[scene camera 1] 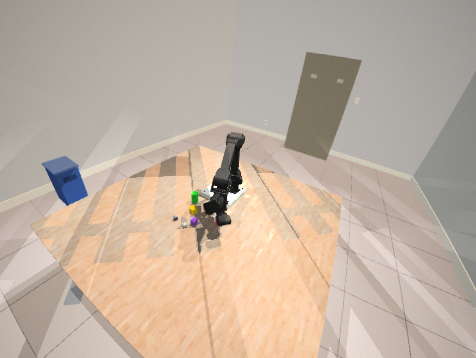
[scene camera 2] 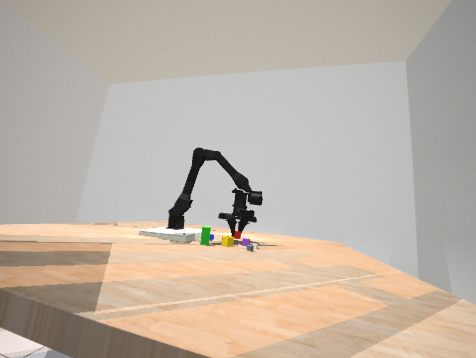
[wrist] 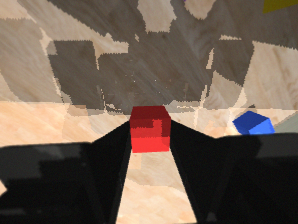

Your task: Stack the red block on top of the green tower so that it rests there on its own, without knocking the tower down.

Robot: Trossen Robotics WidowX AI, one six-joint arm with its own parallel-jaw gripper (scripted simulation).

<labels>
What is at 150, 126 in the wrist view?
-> A red block.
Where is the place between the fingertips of my gripper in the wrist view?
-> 149, 123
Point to a blue block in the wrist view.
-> At 248, 123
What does my gripper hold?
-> A red block.
</labels>
